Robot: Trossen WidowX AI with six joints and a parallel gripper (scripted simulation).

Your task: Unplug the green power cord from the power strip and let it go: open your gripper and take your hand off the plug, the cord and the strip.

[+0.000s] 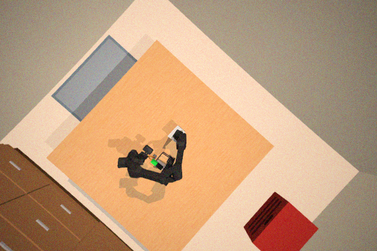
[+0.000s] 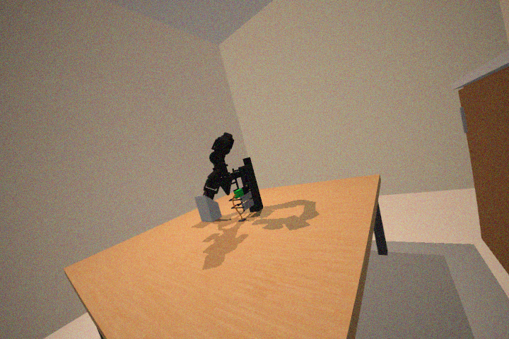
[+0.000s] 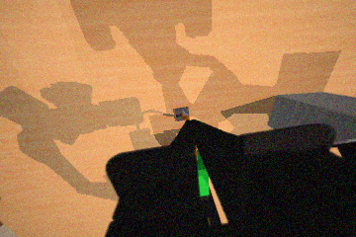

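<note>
The green plug lies 10 cm to the left of my gripper tip and 1 cm below it.
</note>
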